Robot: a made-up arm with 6 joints.
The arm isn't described. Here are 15 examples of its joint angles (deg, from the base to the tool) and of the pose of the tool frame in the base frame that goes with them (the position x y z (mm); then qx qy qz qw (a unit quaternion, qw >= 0)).
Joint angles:
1: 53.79 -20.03 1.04 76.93 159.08 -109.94
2: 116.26 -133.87 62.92 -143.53 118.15 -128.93
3: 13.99 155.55 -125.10 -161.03 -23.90 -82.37
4: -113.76 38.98 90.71 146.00 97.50 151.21
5: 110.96 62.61 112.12 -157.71 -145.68 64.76
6: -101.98 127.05 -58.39 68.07 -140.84 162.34
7: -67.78 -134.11 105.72 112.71 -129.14 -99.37
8: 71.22 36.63 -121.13 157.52 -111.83 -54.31
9: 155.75 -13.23 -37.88 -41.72 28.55 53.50
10: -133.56 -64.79 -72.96 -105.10 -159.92 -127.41
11: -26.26 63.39 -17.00 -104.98 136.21 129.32
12: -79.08 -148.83 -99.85 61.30 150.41 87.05
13: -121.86 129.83 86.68 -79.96 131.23 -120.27
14: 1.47 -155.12 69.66 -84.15 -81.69 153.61
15: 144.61 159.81 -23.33 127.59 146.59 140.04
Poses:
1: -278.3 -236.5 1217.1 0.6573 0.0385 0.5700 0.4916
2: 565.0 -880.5 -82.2 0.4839 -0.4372 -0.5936 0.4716
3: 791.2 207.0 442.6 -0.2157 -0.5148 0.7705 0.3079
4: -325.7 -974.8 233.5 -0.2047 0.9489 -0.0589 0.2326
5: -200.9 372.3 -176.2 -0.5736 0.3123 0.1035 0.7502
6: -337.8 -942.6 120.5 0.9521 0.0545 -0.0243 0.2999
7: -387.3 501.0 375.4 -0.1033 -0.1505 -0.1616 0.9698
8: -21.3 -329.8 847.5 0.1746 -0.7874 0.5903 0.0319
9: 746.4 -287.7 1343.6 0.0004 -0.8048 0.5756 0.1450
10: 647.0 595.1 17.6 0.0190 0.9317 -0.1459 0.3321
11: 762.1 -534.1 846.7 -0.0052 0.0704 -0.3973 0.9150
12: 127.4 -251.8 -555.2 0.7901 -0.3928 0.4464 0.1490
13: -131.1 80.1 -636.9 0.3142 0.6684 -0.4698 0.4836
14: -1012.4 183.0 -241.5 0.9412 -0.1178 0.2174 0.2302
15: -582.5 306.8 -714.8 -0.3330 -0.8897 0.2753 0.1471
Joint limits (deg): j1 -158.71..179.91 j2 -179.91..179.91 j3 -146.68..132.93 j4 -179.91..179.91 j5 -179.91..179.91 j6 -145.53..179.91
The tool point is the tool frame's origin. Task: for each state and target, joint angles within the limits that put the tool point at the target. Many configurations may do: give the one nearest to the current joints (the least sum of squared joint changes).
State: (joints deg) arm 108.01 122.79 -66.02 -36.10 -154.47 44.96
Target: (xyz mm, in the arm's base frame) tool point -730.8 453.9 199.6
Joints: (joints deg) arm 143.80 131.31 -76.12 -38.22 -151.12 44.98
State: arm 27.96 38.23 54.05 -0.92 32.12 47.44
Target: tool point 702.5 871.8 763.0
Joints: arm 50.93 18.64 58.82 1.21 37.89 47.75
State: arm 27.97 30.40 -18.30 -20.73 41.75 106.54
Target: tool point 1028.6 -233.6 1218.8
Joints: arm -10.28 45.71 -7.59 -23.34 32.88 105.81
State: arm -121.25 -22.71 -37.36 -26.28 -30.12 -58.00
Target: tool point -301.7 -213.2 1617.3
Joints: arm -152.74 20.40 -7.41 -21.35 -16.38 -57.79
